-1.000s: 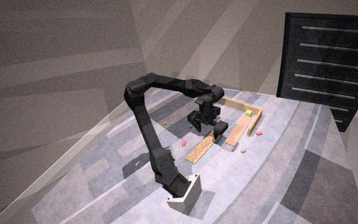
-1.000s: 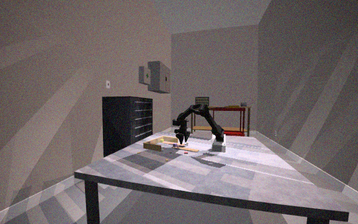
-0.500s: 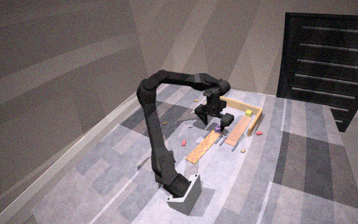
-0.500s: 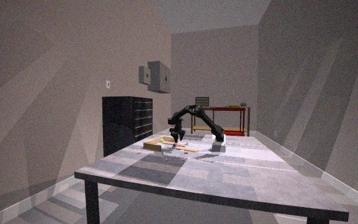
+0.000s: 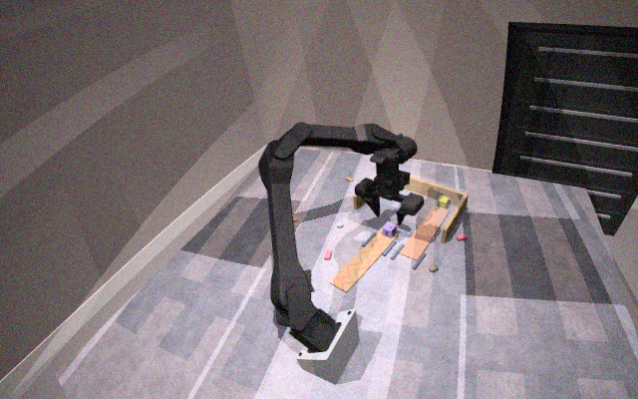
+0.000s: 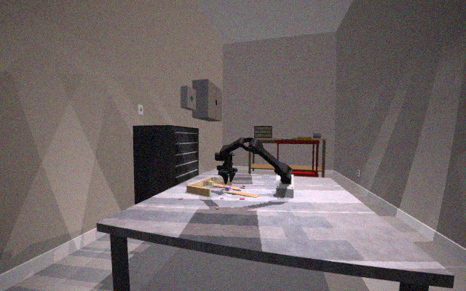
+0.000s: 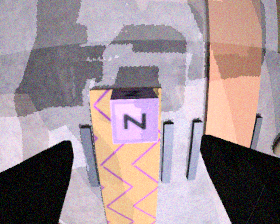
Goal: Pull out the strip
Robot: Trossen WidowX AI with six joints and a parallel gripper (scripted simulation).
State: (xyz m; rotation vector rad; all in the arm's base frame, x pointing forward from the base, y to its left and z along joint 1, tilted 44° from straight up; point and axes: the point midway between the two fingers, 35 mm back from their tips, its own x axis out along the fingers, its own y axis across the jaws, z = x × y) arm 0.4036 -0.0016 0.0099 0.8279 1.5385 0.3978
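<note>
The strip lies 100 mm to the right of my gripper tip, 60 mm below it and 50 mm ahead of it. Also, from my gripper tip: grey disc 160 mm to the left, 60 mm below; tan pebble 150 mm to the right, 90 mm behind, 50 mm below.
</note>
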